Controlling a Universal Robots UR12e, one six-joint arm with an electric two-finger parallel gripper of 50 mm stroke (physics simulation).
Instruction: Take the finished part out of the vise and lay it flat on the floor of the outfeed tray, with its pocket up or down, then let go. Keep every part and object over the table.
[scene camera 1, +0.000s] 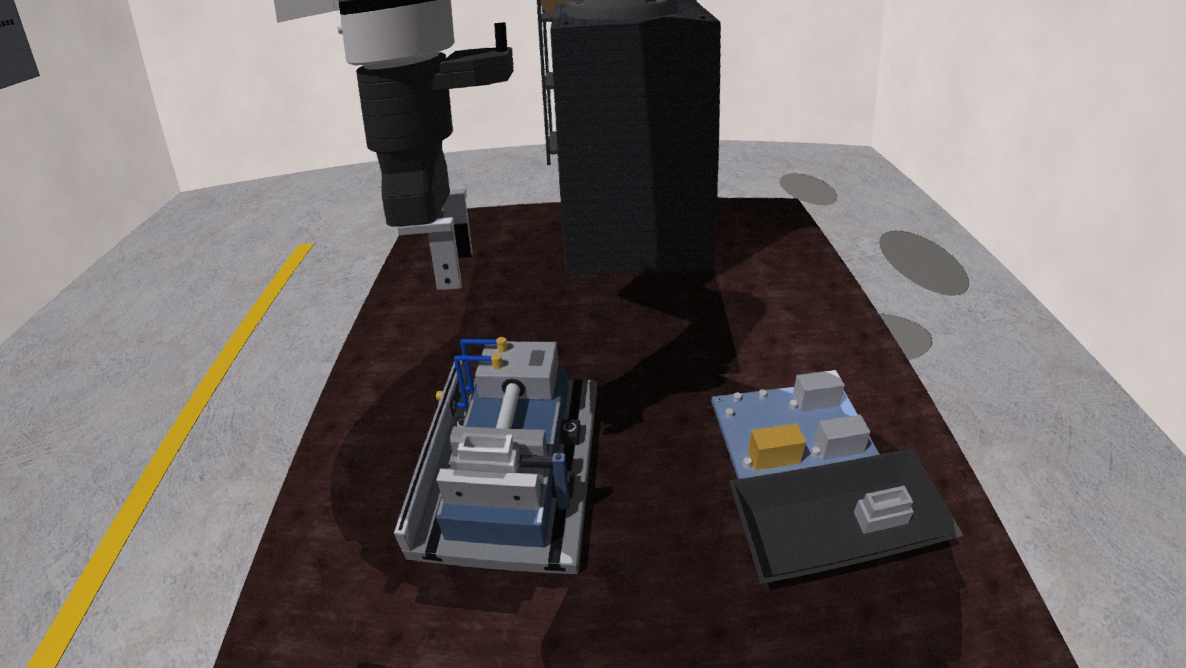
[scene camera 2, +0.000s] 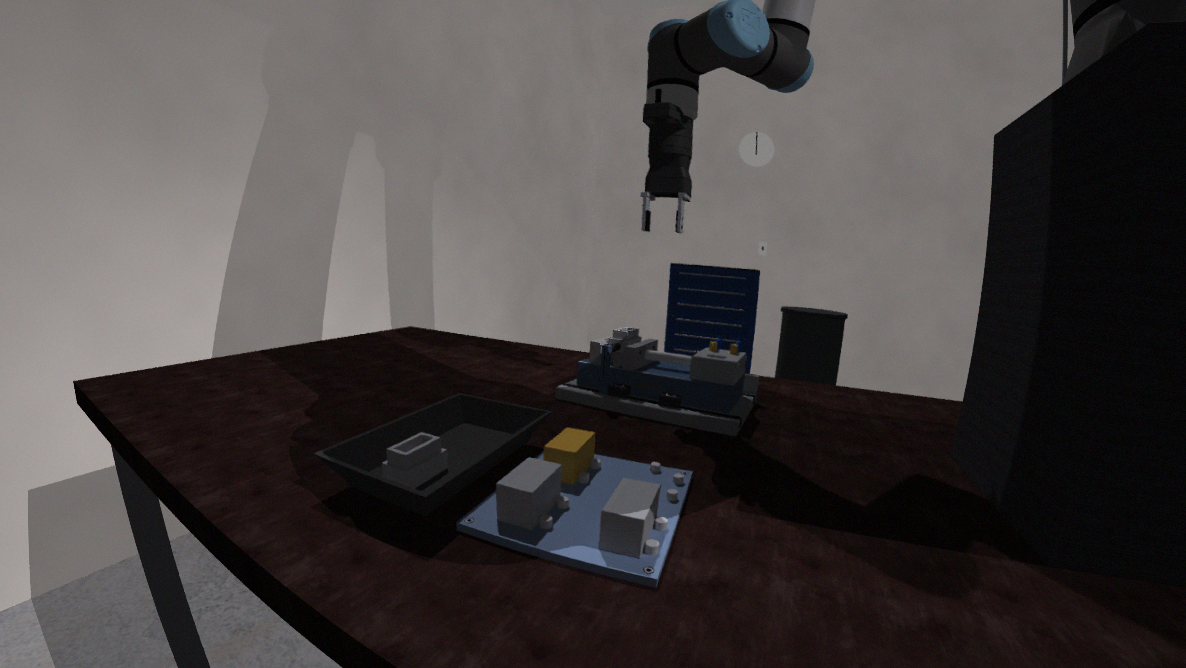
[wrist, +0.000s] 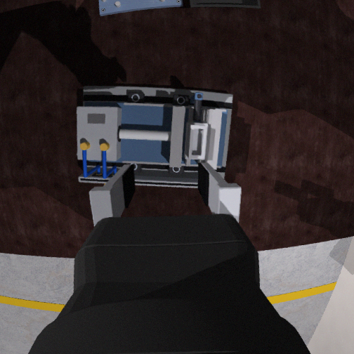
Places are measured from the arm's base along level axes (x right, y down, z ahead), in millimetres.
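Pixels of known places: gripper, fingertip midpoint: (scene camera 1: 455, 270) (scene camera 2: 662, 231); arm's base at its link origin: (scene camera 1: 622, 10) (scene camera 2: 1165, 97).
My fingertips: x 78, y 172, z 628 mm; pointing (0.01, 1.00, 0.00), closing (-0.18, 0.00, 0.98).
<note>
For each thing: its top centre in the pictures, then the offset to it from my fingertips.
- finished part at its top centre: (scene camera 1: 484, 442) (scene camera 2: 626, 329) dx -18, dy +167, dz +47 mm
- vise at its top centre: (scene camera 1: 497, 407) (scene camera 2: 665, 343) dx -10, dy +183, dz -24 mm
- grey part at its top centre: (scene camera 2: 414, 443) (scene camera 1: 889, 497) dx -450, dy +236, dz +26 mm
- blue plate at its top centre: (scene camera 2: 590, 496) (scene camera 1: 797, 430) dx -358, dy +274, dz -120 mm
- orange block at its top centre: (scene camera 2: 570, 439) (scene camera 1: 778, 436) dx -325, dy +238, dz -70 mm
- blue stop post at its top centre: (scene camera 1: 558, 456) (scene camera 2: 606, 345) dx -91, dy +184, dz +39 mm
The finished part (scene camera 1: 481, 465) (scene camera 2: 624, 333) (wrist: 198, 127), light grey with its pocket up, sits between the jaws of the vise (scene camera 1: 493, 526) (scene camera 2: 655, 386) (wrist: 145, 116). Whether both jaws touch it I cannot tell. My gripper (scene camera 1: 454, 267) (scene camera 2: 663, 229) (wrist: 165, 176) is open and empty. It points down, high above the table, and appears behind the vise in scene camera 1. In the wrist view the vise shows beyond the fingertips, with the part nearer the right finger. The dark outfeed tray (scene camera 1: 796, 535) (scene camera 2: 489, 439) holds another grey part (scene camera 1: 883, 516) (scene camera 2: 414, 461), pocket up.
A blue plate (scene camera 1: 771, 404) (scene camera 2: 580, 531) (wrist: 142, 6) beside the tray bears an orange block (scene camera 1: 776, 447) (scene camera 2: 570, 456), two grey blocks and several pegs. Blue hoses (scene camera 1: 477, 341) (wrist: 104, 162) rise at the vise's cylinder end. A blue stop post (scene camera 1: 560, 482) stands beside the jaws. The dark pedestal (scene camera 1: 639, 149) (scene camera 2: 1087, 331) stands behind.
</note>
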